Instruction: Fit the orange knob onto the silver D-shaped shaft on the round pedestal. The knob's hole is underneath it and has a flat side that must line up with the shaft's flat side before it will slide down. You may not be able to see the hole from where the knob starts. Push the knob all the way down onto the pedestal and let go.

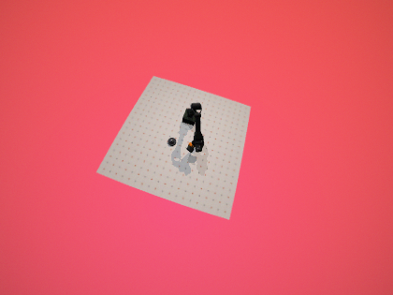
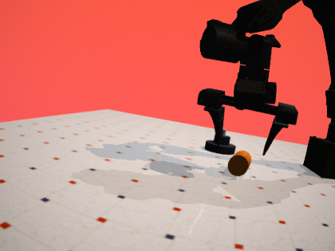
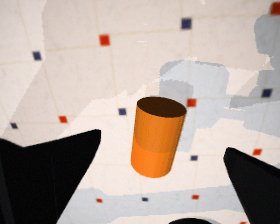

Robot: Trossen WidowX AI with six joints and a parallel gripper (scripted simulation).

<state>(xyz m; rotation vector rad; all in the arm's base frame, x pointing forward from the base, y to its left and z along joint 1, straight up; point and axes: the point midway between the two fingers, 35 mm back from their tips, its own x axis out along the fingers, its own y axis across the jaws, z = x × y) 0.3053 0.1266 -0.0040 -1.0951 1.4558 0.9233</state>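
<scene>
Right now the orange knob is 30 mm below my gripper tip. From my gripper tip the other things lie so: black round pedestal (210 mm to the right, 20 mm below, 20 mm ahead).
</scene>
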